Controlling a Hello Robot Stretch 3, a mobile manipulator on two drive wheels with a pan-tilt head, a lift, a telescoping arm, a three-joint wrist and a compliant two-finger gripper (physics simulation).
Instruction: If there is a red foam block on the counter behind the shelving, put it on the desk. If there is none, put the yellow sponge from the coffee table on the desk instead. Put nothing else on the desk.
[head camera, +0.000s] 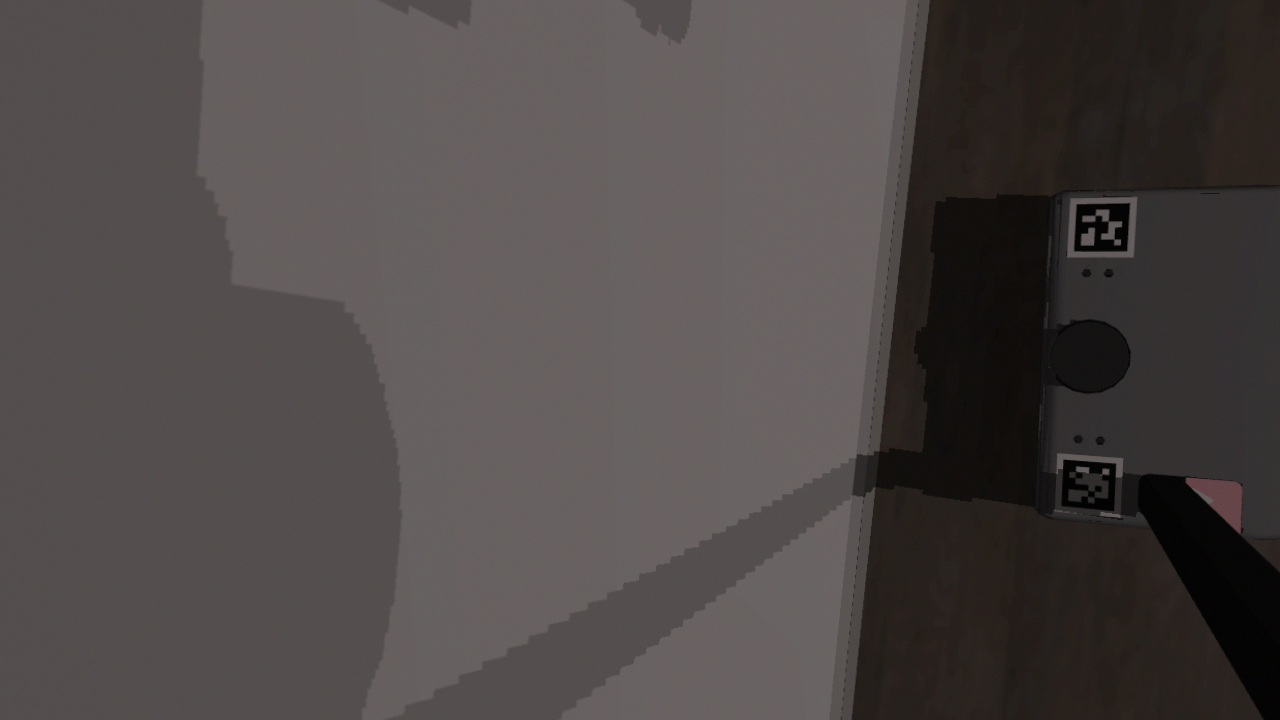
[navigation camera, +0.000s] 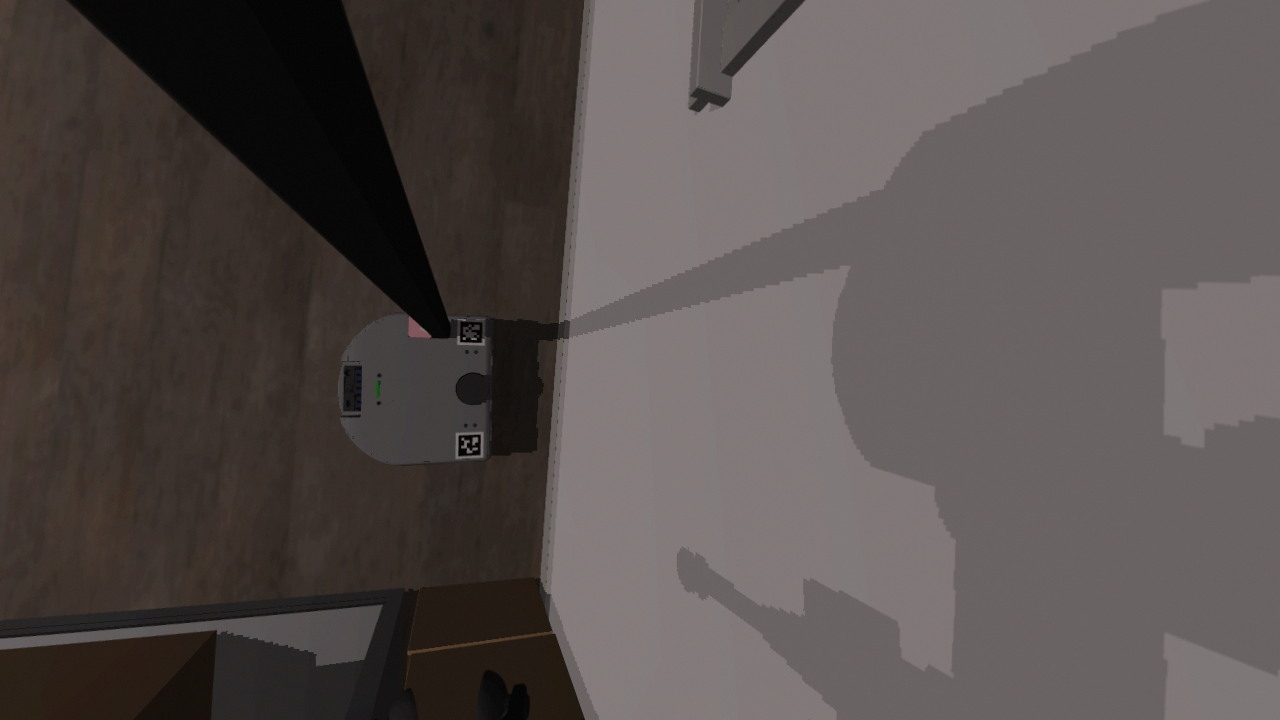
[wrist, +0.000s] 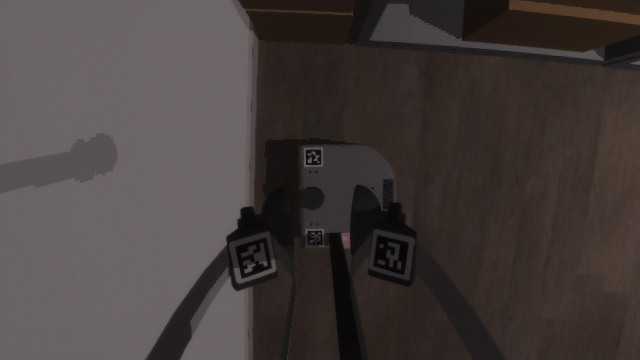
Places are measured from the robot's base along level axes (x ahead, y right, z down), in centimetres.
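Pixels of known places: gripper, fingertip midpoint: (navigation camera: 450, 699) (wrist: 321, 211); robot's base, origin of the base link: (head camera: 1087, 355) (navigation camera: 470, 385) (wrist: 314, 190).
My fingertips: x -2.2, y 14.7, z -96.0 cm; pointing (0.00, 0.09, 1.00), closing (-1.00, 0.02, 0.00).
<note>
Ahead of a thing's pixels: the offset from my fingertips to its top centre. "*": to the spot under its first point.
My gripper (navigation camera: 449, 700) (wrist: 321, 211) is open, with no object between its fingers. In the wrist view it points down over my own base; in the navigation view its fingertips show at the bottom edge, near brown panels. A dark-framed unit @[* dx -13.1, dy +36.5, dz +77.8 cm] (navigation camera: 393, 628) (wrist: 367, 22), which may be the shelving, stands at the bottom left of the navigation view and the top right of the wrist view, partly cut off. The red foam block, the yellow sponge, the counter, the desk and the coffee table do not show in these views.
My base (head camera: 1190, 358) (navigation camera: 411, 394) (wrist: 340, 167) stands on the wood floor, close beside a pale wall (head camera: 537, 268) (navigation camera: 644, 402) (wrist: 150, 240). Brown panels @[* dx +3.3, dy +37.6, dz +78.6 cm] (navigation camera: 474, 617) (wrist: 305, 25) stand between wall and unit. A grey bar-like fixture (navigation camera: 711, 76) is high at the wall.
</note>
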